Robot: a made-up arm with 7 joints. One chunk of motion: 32 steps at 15 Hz.
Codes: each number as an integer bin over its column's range. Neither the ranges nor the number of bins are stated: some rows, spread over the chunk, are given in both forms.
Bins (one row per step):
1: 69 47 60 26 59 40
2: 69 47 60 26 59 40
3: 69 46 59 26 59 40
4: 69 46 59 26 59 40
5: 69 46 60 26 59 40
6: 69 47 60 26 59 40
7: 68 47 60 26 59 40
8: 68 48 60 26 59 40
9: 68 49 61 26 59 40
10: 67 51 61 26 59 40
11: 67 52 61 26 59 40
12: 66 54 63 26 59 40
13: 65 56 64 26 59 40
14: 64 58 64 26 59 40
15: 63 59 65 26 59 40
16: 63 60 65 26 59 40
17: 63 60 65 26 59 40
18: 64 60 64 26 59 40
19: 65 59 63 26 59 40
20: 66 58 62 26 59 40
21: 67 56 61 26 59 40
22: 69 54 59 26 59 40
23: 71 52 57 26 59 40
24: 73 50 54 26 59 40
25: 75 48 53 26 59 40
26: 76 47 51 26 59 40
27: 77 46 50 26 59 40
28: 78 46 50 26 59 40
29: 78 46 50 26 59 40
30: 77 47 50 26 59 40
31: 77 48 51 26 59 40
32: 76 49 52 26 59 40
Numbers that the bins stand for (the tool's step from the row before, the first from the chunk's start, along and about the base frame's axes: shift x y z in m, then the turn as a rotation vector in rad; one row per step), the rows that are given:
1: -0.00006 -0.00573 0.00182 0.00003 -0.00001 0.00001
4: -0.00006 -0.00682 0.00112 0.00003 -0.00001 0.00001
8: -0.00060 -0.00464 0.00182 0.00003 -0.00001 0.00001
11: -0.00113 -0.00027 0.00252 0.00003 -0.00001 0.00001
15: -0.00327 0.00736 0.00530 0.00003 -0.00001 0.00001
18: -0.00274 0.00845 0.00461 0.00003 -0.00001 0.00001
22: -0.00006 0.00191 0.00112 0.00003 -0.00001 0.00001
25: 0.00315 -0.00464 -0.00306 0.00003 -0.00001 0.00001
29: 0.00476 -0.00682 -0.00515 0.00003 -0.00001 0.00001
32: 0.00369 -0.00355 -0.00376 0.00003 -0.00001 0.00001
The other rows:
2: -0.00006 -0.00573 0.00182 0.00003 -0.00001 0.00001
3: -0.00006 -0.00682 0.00112 0.00003 -0.00001 0.00001
5: -0.00006 -0.00682 0.00182 0.00003 -0.00001 0.00001
6: -0.00006 -0.00573 0.00182 0.00003 -0.00001 0.00001
7: -0.00060 -0.00573 0.00182 0.00003 -0.00001 0.00001
9: -0.00060 -0.00355 0.00252 0.00003 -0.00001 0.00001
10: -0.00113 -0.00136 0.00252 0.00003 -0.00001 0.00001
12: -0.00167 0.00191 0.00391 0.00003 -0.00001 0.00001
13: -0.00220 0.00409 0.00461 0.00003 -0.00001 0.00001
14: -0.00274 0.00627 0.00461 0.00003 -0.00001 0.00001
16: -0.00327 0.00845 0.00530 0.00003 -0.00001 0.00001
17: -0.00327 0.00845 0.00530 0.00003 -0.00001 0.00001
19: -0.00220 0.00736 0.00391 0.00003 -0.00001 0.00001
20: -0.00167 0.00627 0.00321 0.00003 -0.00001 0.00001
21: -0.00113 0.00409 0.00252 0.00003 -0.00001 0.00001
23: 0.00101 -0.00027 -0.00027 0.00003 -0.00001 0.00001
24: 0.00208 -0.00245 -0.00236 0.00003 -0.00001 0.00001
26: 0.00369 -0.00573 -0.00445 0.00003 -0.00001 0.00001
27: 0.00422 -0.00682 -0.00515 0.00003 -0.00001 0.00001
28: 0.00476 -0.00682 -0.00515 0.00003 -0.00001 0.00001
30: 0.00422 -0.00573 -0.00515 0.00003 -0.00001 0.00001
31: 0.00422 -0.00464 -0.00445 0.00003 -0.00001 0.00001

